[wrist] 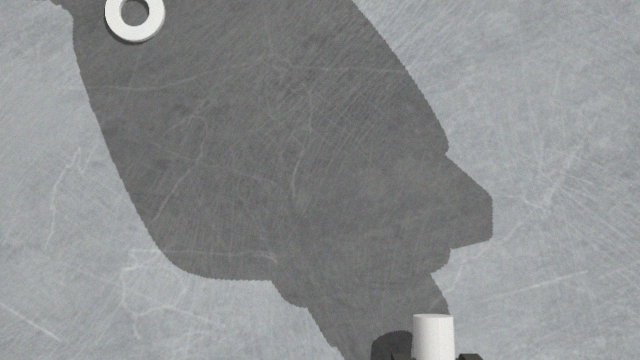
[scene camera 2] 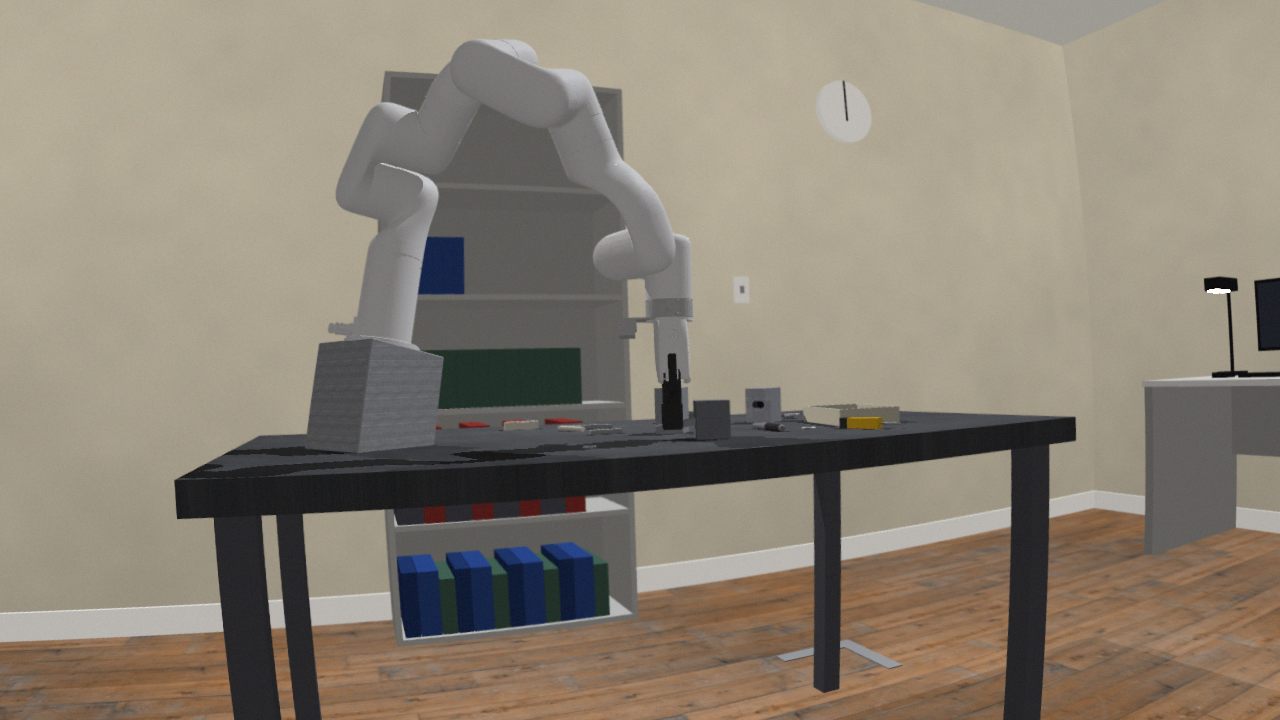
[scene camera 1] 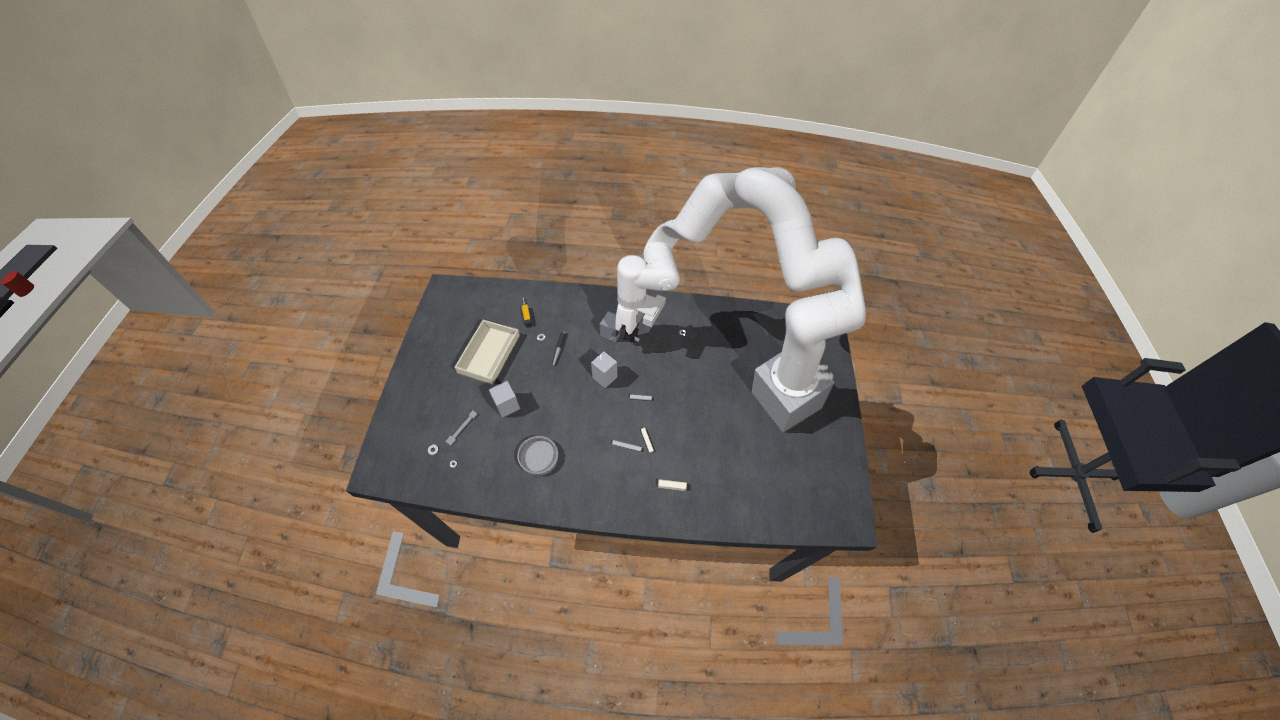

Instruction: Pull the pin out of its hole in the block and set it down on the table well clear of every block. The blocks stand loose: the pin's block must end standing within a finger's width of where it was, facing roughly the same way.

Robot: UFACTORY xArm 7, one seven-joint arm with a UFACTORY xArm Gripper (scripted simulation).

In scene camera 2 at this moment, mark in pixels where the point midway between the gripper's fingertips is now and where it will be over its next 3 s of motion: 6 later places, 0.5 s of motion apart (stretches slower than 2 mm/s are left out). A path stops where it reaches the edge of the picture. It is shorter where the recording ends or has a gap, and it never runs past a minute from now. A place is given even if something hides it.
My gripper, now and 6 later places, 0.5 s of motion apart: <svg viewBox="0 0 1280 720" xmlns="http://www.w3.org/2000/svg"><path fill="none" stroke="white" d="M672 429L670 430L664 430L666 430L666 430L660 431L659 431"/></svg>
